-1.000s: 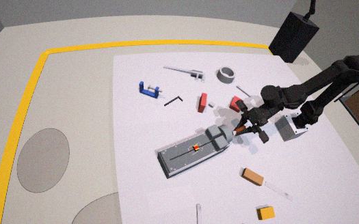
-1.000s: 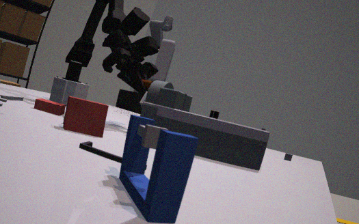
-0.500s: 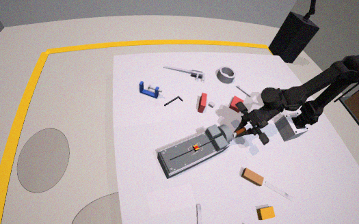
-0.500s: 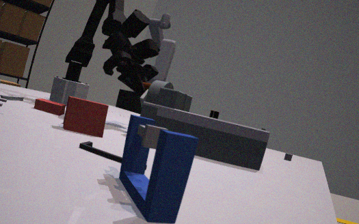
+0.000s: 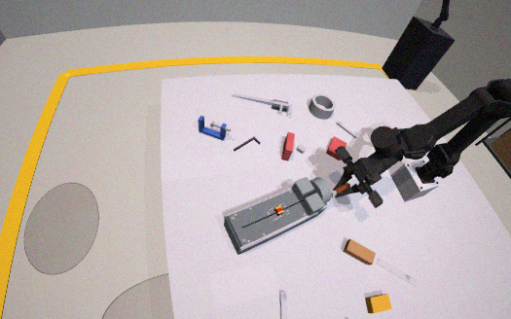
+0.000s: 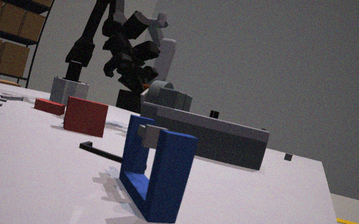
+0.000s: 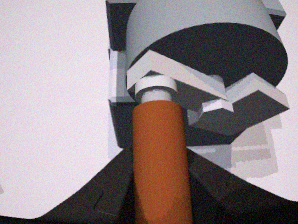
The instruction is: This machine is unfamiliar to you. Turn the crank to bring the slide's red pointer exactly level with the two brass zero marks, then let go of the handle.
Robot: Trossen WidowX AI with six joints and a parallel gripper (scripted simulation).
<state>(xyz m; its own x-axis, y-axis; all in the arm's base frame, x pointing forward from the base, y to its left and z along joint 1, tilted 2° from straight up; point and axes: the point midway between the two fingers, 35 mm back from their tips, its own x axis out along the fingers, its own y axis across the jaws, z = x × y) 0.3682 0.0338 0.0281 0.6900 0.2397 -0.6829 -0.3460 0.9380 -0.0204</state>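
Right now my gripper tip is 30 mm below the crank handle, 20 mm past it and 10 mm to the left of it. Also, from my gripper tip: tan block (160 mm to the left, 70 mm below, 70 mm behind); then red pointer (160 mm ahead, 30 mm to the left); then black hex key (240 mm to the right, 190 mm ahead, 80 mm below).
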